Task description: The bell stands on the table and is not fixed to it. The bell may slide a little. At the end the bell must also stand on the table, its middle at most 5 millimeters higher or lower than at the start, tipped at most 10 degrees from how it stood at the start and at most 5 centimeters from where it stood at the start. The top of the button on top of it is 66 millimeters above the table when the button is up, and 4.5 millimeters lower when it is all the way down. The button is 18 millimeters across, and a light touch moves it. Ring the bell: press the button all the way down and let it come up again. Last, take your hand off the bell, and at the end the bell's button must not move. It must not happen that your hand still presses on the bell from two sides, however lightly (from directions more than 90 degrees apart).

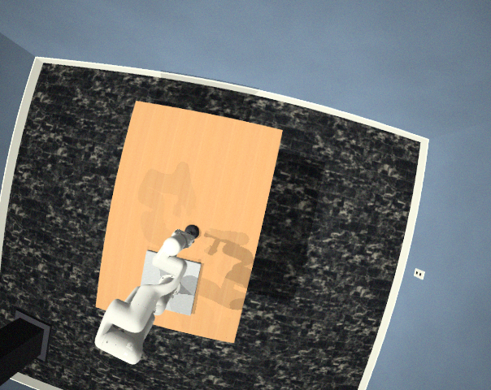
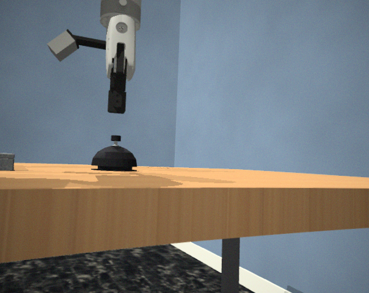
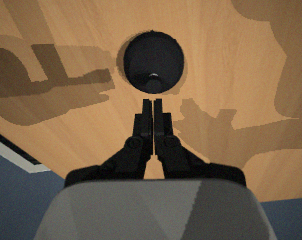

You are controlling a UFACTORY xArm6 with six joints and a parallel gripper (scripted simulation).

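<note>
Right now the black button is 70 mm below my hand. From my hand the other things lie so: black dome bell 90 mm below.
</note>
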